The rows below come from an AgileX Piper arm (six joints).
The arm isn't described. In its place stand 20 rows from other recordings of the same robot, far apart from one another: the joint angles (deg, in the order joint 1, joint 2, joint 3, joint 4, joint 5, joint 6), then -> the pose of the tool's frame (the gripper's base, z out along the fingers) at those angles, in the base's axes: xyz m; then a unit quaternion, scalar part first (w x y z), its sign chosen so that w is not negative.
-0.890, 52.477, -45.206, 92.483, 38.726, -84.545 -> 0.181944, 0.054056, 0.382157, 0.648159, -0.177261, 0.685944, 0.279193
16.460, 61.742, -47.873, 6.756, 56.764, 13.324 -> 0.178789, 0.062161, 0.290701, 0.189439, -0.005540, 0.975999, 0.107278
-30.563, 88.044, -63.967, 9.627, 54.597, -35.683 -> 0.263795, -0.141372, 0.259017, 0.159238, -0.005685, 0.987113, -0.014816
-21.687, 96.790, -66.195, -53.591, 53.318, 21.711 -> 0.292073, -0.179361, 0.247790, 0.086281, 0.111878, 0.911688, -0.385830
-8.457, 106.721, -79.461, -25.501, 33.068, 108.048 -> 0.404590, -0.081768, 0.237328, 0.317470, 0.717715, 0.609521, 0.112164
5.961, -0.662, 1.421, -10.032, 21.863, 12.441 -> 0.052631, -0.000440, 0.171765, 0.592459, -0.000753, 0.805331, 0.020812
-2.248, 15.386, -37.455, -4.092, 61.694, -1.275 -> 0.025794, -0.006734, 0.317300, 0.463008, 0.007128, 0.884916, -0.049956
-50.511, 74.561, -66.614, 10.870, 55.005, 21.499 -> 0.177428, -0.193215, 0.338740, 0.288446, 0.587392, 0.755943, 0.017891
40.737, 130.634, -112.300, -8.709, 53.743, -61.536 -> 0.384520, 0.316508, 0.192716, 0.182409, -0.780899, 0.588388, -0.103554
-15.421, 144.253, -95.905, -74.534, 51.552, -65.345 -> 0.441835, -0.193129, 0.047829, 0.322469, 0.694972, -0.553508, 0.326582
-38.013, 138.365, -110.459, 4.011, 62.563, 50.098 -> 0.384423, -0.293314, 0.113866, 0.035921, 0.705084, 0.707315, 0.035651
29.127, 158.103, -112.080, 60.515, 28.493, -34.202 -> 0.441385, 0.289204, -0.024139, 0.167365, -0.111655, 0.929813, 0.308172
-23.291, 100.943, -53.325, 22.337, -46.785, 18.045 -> 0.337517, -0.172736, 0.242262, 0.717750, 0.417020, 0.556699, -0.031877
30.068, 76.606, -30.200, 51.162, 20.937, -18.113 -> 0.182038, 0.134656, 0.185787, 0.188749, -0.033677, 0.944343, 0.267311
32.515, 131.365, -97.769, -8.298, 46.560, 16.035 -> 0.401391, 0.244553, 0.121341, 0.141476, -0.183855, 0.972719, -0.000389
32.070, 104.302, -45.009, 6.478, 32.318, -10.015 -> 0.231812, 0.151723, 0.105658, 0.022902, -0.314618, 0.948234, 0.036661
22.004, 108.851, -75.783, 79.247, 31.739, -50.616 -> 0.375005, 0.202267, 0.234879, 0.309304, -0.088797, 0.857623, 0.401160
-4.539, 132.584, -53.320, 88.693, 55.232, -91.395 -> 0.326012, 0.049088, 0.018991, 0.139562, -0.049323, 0.880087, 0.451150
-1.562, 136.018, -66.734, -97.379, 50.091, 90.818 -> 0.389992, -0.079885, 0.026226, 0.224961, 0.055334, 0.874408, -0.426311
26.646, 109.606, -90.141, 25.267, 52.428, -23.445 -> 0.358780, 0.214468, 0.257688, 0.189838, -0.317795, 0.906749, 0.201926
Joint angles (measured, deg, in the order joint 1, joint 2, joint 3, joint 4, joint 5, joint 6), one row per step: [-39.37 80.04 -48.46 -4.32 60.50 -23.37]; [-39.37 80.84 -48.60 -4.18 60.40 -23.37]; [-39.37 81.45 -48.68 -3.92 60.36 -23.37]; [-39.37 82.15 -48.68 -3.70 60.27 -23.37]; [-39.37 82.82 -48.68 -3.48 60.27 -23.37]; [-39.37 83.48 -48.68 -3.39 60.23 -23.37]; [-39.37 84.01 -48.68 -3.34 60.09 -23.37]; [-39.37 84.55 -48.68 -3.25 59.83 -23.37]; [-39.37 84.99 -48.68 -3.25 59.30 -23.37]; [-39.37 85.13 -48.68 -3.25 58.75 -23.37]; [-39.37 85.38 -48.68 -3.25 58.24 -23.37]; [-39.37 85.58 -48.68 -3.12 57.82 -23.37]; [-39.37 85.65 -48.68 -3.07 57.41 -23.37]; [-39.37 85.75 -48.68 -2.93 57.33 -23.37]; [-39.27 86.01 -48.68 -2.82 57.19 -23.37]
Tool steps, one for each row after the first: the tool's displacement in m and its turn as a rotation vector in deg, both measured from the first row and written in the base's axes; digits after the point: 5 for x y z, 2 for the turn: [0.00167 -0.00112 -0.00262 0.45 0.35 -0.06]; [0.00295 -0.00170 -0.00477 0.94 0.58 -0.17]; [0.00415 -0.00228 -0.00762 1.48 0.93 -0.27]; [0.00517 -0.00273 -0.01036 2.06 1.33 -0.38]; [0.00610 -0.00333 -0.01307 2.51 1.76 -0.42]; [0.00694 -0.00392 -0.01525 2.80 2.03 -0.44]; [0.00797 -0.00459 -0.01749 3.04 2.19 -0.48]; [0.00912 -0.00551 -0.01932 2.99 2.11 -0.45]; [0.00997 -0.00617 -0.01991 2.75 1.79 -0.42]; [0.01089 -0.00689 -0.02096 2.60 1.58 -0.39]; [0.01174 -0.00734 -0.02181 2.55 1.33 -0.43]; [0.01237 -0.00774 -0.02211 2.38 1.03 -0.44]; [0.01269 -0.00776 -0.02254 2.49 0.97 -0.51]; [0.01351 -0.00768 -0.02364 2.64 1.00 -0.46]
